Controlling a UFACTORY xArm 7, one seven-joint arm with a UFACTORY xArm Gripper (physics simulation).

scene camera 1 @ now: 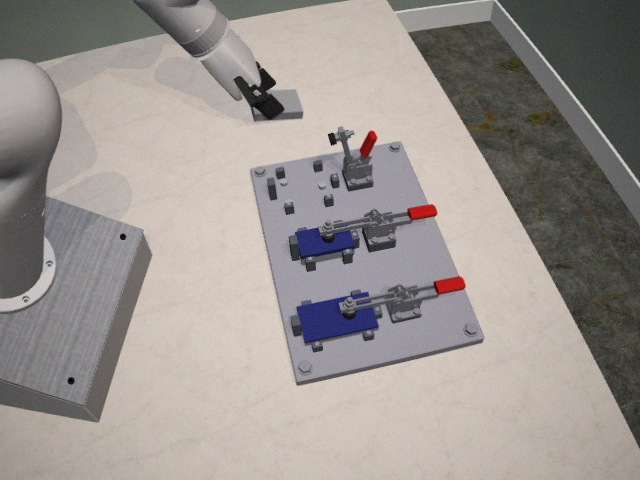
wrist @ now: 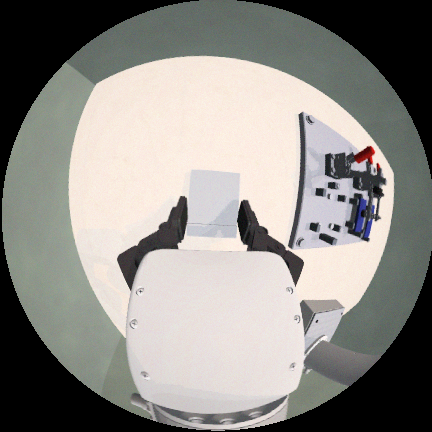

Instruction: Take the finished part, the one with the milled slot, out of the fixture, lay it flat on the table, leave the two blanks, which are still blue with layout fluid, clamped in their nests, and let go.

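Places are measured from the arm's base along level axes (x left, y up, z ahead), in millimetres.
Pixels of known places: gripper, fingertip midpoint: [scene camera 1: 272,100] [wrist: 212,207]; arm's base, link origin: [scene camera 1: 4,266] [wrist: 311,350].
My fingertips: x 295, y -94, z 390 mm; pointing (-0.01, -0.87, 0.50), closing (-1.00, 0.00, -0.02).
Ahead of a thing's pixels: the offset from my fingertips to its top centre. "spot": to the spot under its first point. Level surfaces: height alone.
The finished part @(dx +0, dy +5, dz +3 mm) [scene camera 1: 290,104] [wrist: 214,192] is a plain grey block. My gripper [scene camera 1: 273,96] [wrist: 212,207] is shut on it, one finger on each side. The part is level, low over or on the table beyond the fixture; contact is unclear. A thin line crosses it in the wrist view, but I cannot make out the slot. In the scene view, the smaller blue blank @(dx -307, dy +17, dz +4 mm) [scene camera 1: 311,248] and the larger blue blank @(dx -416, dy +7, dz -10 mm) [scene camera 1: 330,324] sit in their nests under lowered clamps. The third nest @(spot: dx -193, dy -9, dz +6 mm) [scene camera 1: 305,188] is empty, its clamp @(spot: dx -210, dy +18, dz +80 mm) [scene camera 1: 358,173] [wrist: 339,165] raised.
The fixture plate [scene camera 1: 387,343] [wrist: 315,145] is bolted on the table @(dy -24 mm) [scene camera 1: 206,310] [wrist: 150,125], with red clamp handles standing out above it. The robot's base block [scene camera 1: 77,310] [wrist: 325,317] is at the left in the scene view. The table's edge runs beyond the fixture.
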